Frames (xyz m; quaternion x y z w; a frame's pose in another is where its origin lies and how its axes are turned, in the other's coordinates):
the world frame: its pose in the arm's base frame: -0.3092 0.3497 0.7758 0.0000 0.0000 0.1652 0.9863
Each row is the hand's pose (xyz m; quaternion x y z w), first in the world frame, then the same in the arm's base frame.
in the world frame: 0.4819 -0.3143 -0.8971 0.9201 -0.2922 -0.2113 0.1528
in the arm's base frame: 0.2488 0.2096 -0.1213 0.9557 -0.1362 -0.1832 0.1856
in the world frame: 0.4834 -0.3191 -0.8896 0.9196 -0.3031 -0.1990 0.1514
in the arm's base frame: 0.2518 0.2055 -0.1138 0.9570 -0.1470 -0.1713 0.1822
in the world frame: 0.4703 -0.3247 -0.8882 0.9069 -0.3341 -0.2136 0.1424
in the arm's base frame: 0.2412 0.1960 -0.1124 0.9496 -0.1797 -0.1871 0.1757
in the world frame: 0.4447 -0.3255 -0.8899 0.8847 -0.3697 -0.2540 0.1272
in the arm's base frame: 0.2173 0.1869 -0.1141 0.9336 -0.2185 -0.2295 0.1674
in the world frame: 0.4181 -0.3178 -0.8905 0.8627 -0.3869 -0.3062 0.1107
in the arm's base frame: 0.1896 0.1855 -0.1147 0.9148 -0.2391 -0.2837 0.1598
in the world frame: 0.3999 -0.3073 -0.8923 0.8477 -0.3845 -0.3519 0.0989
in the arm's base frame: 0.1690 0.1895 -0.1165 0.8995 -0.2392 -0.3307 0.1557
